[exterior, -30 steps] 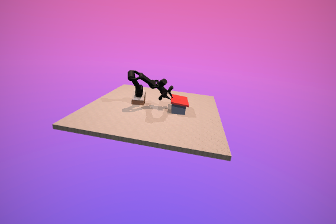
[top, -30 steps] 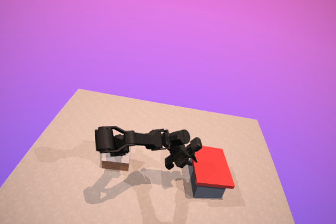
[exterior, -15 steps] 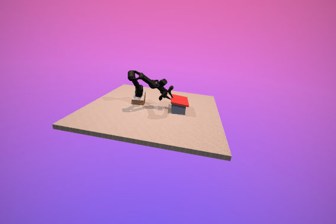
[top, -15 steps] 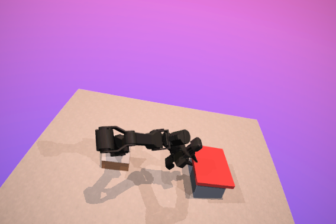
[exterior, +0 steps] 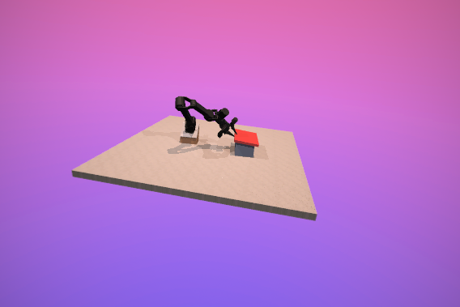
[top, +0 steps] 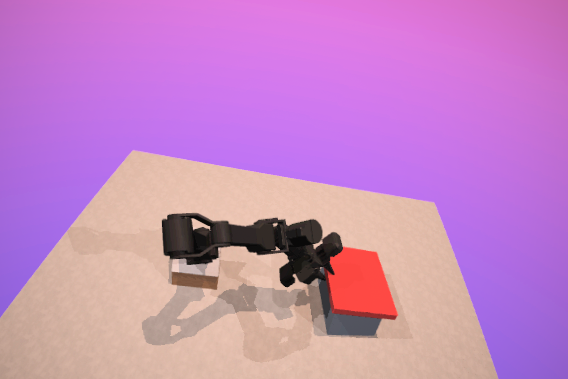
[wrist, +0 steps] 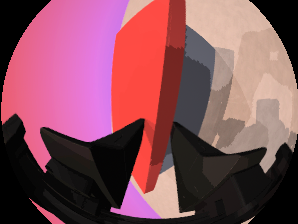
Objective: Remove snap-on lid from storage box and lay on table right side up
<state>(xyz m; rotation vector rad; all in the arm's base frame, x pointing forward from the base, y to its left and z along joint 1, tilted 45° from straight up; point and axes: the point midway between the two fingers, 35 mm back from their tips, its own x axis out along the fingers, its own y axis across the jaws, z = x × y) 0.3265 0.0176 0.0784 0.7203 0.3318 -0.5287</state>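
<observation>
My gripper tip is 80 mm short of the red lid and 10 mm to the right of it. From my gripper tip the other things lie so: grey storage box 70 mm ahead, 10 mm to the left, 60 mm below.
</observation>
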